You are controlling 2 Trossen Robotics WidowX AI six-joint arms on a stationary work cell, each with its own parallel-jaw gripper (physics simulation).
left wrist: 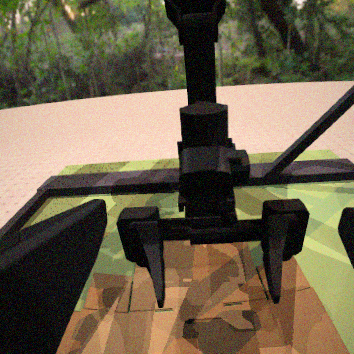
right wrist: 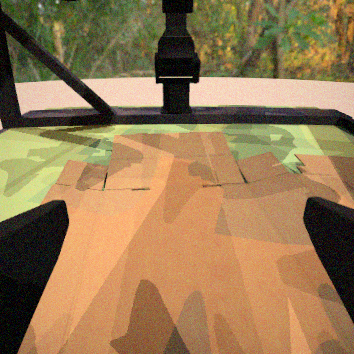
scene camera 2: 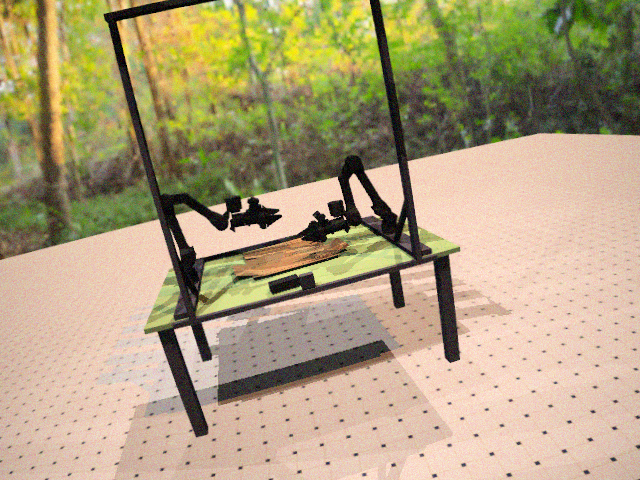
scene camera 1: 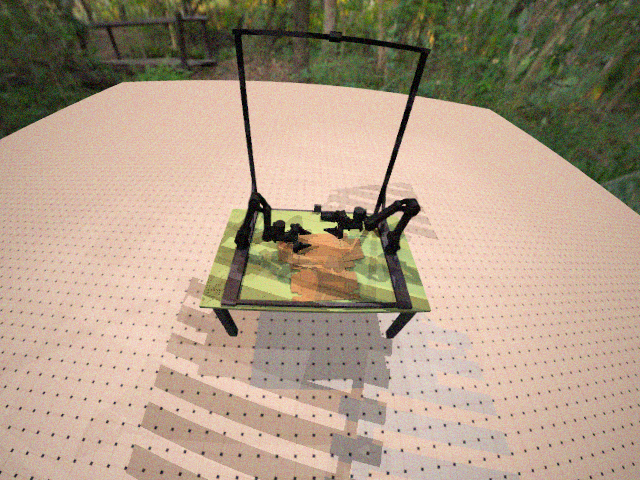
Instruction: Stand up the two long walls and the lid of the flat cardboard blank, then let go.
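Pixels of known places: left gripper, fingertip midpoint: (left wrist: 224, 215) (scene camera 2: 280, 212) (scene camera 1: 323, 224); right gripper, fingertip midpoint: (left wrist: 217, 303) (right wrist: 187, 210) (scene camera 2: 299, 237) (scene camera 1: 311, 239); left arm's base, origin of the base link: (right wrist: 175, 110) (scene camera 1: 390, 251); right arm's base, origin of the base link: (scene camera 2: 391, 232) (scene camera 1: 242, 245).
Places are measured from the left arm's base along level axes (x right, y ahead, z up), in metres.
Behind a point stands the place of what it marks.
The brown cardboard blank (scene camera 1: 323, 285) {x -0.251, y 0.432, z -0.014 m} (scene camera 2: 289, 258) {x -0.049, y 0.443, z -0.018 m} (left wrist: 300, 330) {x 0.090, y 0.534, z -0.012 m} (right wrist: 175, 240) {x 0.004, y 0.406, z -0.017 m} lies spread out on the table, with its long walls and lid not standing; some small end flaps look slightly tilted. My left gripper (scene camera 1: 327, 224) {x 0.000, y 0.446, z 0.203 m} (scene camera 2: 279, 214) {x 0.000, y 0.446, z 0.203 m} is open and empty, held above the blank. My right gripper (scene camera 1: 310, 239) {x 0.000, y 0.504, z 0.080 m} (scene camera 2: 311, 237) {x 0.000, y 0.504, z 0.080 m} (left wrist: 217, 303) {x 0.000, y 0.504, z 0.080 m} (right wrist: 187, 210) {x 0.000, y 0.504, z 0.080 m} is open and empty, lower and close over the blank's end nearer the right arm. Whether its fingertips touch the cardboard cannot be told.
The green camouflage-patterned table (scene camera 1: 258, 289) {x -0.286, y 0.778, z -0.019 m} (scene camera 2: 222, 294) {x 0.198, y 0.137, z -0.019 m} carries a dark frame (scene camera 1: 247, 113) {x 0.356, y 0.875, z 0.648 m} (scene camera 2: 135, 108) {x 0.379, y 0.040, z 0.714 m} with tall posts and an overhead bar. Both arms are mounted at its sides. A small dark box-shaped part (scene camera 2: 284, 283) {x 0.332, y 0.377, z 0.009 m} sits at the near edge in scene camera 2.
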